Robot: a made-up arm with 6 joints.
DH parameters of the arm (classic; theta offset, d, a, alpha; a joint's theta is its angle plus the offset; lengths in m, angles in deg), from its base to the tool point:
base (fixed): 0 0 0 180
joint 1: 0 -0.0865 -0.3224 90
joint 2: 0 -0.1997 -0.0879 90
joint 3: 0 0.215 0.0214 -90
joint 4: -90 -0.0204 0.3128 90
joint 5: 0 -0.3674 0.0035 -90
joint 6: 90 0.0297 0.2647 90
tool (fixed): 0 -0.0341 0 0
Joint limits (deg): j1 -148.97..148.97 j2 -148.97..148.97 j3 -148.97..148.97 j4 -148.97..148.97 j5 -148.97..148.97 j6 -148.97..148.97
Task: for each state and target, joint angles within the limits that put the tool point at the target. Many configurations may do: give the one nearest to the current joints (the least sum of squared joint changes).
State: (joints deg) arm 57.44 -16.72 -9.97 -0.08 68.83 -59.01
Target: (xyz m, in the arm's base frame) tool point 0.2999 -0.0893 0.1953
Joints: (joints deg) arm 42.52 21.46 15.01 23.62 66.85 -52.03
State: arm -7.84 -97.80 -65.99 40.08 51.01 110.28
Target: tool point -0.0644 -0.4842 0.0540
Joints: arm -21.93 -105.59 -54.04 68.43 25.13 90.33
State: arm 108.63 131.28 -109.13 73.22 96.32 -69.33
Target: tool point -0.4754 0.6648 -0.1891
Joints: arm 113.70 129.29 -76.46 46.41 81.41 -76.27
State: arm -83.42 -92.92 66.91 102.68 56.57 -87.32
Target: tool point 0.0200 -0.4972 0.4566
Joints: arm -117.59 -109.48 24.91 74.15 38.75 -96.73
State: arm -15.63 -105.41 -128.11 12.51 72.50 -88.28
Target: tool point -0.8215 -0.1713 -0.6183
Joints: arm 34.03 -131.95 -148.97 -0.08 52.73 -88.18
